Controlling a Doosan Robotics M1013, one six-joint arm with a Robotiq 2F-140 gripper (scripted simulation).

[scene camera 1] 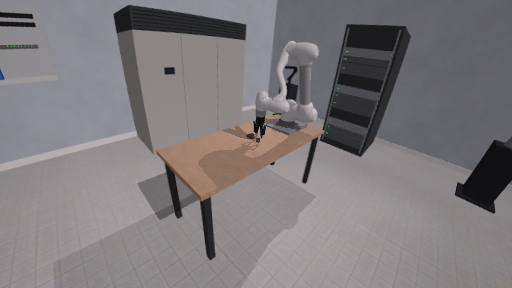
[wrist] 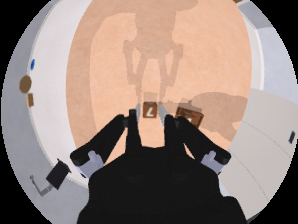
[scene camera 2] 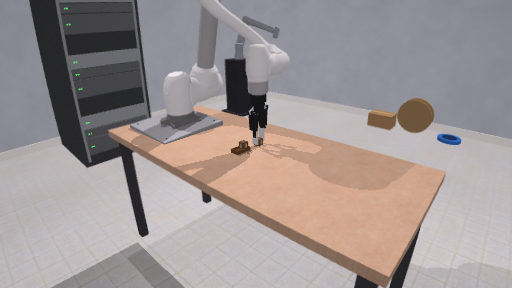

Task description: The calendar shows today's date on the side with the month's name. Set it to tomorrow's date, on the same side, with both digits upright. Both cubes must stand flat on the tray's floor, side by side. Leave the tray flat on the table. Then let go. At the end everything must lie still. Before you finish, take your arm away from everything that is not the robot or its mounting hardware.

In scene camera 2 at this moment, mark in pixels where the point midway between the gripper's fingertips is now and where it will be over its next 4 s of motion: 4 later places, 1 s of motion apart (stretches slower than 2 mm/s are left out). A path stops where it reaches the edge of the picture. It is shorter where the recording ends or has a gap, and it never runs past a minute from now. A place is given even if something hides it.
My gripper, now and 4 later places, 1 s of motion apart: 258, 142; 258, 126; 258, 120; 258, 120; 258, 121
